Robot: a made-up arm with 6 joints. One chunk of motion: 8 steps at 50 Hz.
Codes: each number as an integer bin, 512 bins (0 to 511) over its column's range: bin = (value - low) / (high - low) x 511, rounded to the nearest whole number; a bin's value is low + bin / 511 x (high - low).
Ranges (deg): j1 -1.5..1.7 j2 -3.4..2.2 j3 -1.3..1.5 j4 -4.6..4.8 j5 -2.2..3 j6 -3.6..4
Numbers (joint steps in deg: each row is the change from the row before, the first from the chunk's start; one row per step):
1: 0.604 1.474 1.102 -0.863 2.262 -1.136
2: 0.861 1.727 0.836 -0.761 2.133 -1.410
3: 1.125 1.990 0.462 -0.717 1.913 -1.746
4: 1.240 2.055 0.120 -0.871 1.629 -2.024
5: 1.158 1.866 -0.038 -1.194 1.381 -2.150
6: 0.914 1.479 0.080 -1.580 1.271 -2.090
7: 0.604 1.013 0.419 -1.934 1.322 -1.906
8: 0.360 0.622 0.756 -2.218 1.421 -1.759
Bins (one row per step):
1: 336 445 438 203 438 166
2: 377 468 390 209 426 147
3: 419 492 322 211 404 125
4: 438 498 259 203 376 106
5: 424 481 230 185 352 97
6: 385 445 252 164 341 102
7: 336 403 314 145 346 114
8: 297 367 375 129 356 124

